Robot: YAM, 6 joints.
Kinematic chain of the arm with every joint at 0, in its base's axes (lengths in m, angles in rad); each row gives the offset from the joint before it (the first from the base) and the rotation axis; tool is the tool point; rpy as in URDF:
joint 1: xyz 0 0 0.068 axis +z
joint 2: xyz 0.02 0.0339 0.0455 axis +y
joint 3: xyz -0.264 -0.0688 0 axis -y
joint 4: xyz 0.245 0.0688 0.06 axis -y
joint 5: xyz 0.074 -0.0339 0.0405 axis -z
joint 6: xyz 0.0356 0 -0.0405 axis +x
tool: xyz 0 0 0 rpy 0 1.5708 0
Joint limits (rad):
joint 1: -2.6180..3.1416
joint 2: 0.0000..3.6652
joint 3: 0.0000..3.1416
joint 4: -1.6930..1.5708
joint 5: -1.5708..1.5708
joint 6: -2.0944..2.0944
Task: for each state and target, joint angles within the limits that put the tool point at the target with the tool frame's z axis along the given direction. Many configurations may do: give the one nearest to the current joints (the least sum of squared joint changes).
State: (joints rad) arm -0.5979 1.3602 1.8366 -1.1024 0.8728 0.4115
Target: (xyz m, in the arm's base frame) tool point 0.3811 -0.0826 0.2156 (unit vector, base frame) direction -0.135 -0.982 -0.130
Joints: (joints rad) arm -0.1228 2.0827 1.6436 -1.2366 1.4397 0.4115
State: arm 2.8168 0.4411 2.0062 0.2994 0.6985 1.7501
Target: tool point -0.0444 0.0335 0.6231 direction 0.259 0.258 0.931
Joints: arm 2.7158 1.0442 1.5704 1.1827 0.3489 1.7501
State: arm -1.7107 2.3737 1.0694 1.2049 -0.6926 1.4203
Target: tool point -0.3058 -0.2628 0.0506 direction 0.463 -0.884 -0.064
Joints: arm -2.5190 2.3427 1.0517 0.8605 -1.4168 1.4203
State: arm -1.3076 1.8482 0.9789 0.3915 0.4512 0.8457
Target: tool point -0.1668 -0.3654 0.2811 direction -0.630 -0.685 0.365
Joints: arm -1.9713 1.8218 1.0422 1.1743 0.3186 0.8457
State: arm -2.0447 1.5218 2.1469 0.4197 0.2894 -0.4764
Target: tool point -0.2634 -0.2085 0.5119 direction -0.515 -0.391 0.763
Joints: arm -2.4705 1.5633 1.5258 0.9053 0.0140 -0.4764
